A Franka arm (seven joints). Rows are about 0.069 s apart.
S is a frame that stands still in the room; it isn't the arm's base.
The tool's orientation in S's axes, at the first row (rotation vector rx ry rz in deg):
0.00, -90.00, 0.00
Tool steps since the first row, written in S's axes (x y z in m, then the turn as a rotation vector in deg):
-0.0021, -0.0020, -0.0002, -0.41, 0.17, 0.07
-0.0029, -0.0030, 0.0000, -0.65, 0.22, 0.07
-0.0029, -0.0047, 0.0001, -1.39, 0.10, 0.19
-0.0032, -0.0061, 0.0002, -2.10, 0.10, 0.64
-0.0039, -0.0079, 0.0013, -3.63, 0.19, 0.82
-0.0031, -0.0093, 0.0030, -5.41, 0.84, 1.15
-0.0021, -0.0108, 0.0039, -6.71, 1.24, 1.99
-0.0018, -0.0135, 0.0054, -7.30, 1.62, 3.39
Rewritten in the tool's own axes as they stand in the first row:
-0.0002, -0.0020, 0.0021, 0.07, 0.17, 0.41
0.0000, -0.0030, 0.0029, 0.07, 0.22, 0.65
0.0001, -0.0047, 0.0029, 0.19, 0.10, 1.39
0.0002, -0.0061, 0.0032, 0.64, 0.10, 2.10
0.0013, -0.0079, 0.0039, 0.82, 0.19, 3.63
0.0030, -0.0093, 0.0031, 1.15, 0.84, 5.41
0.0039, -0.0108, 0.0021, 1.99, 1.24, 6.71
0.0054, -0.0135, 0.0018, 3.39, 1.62, 7.30

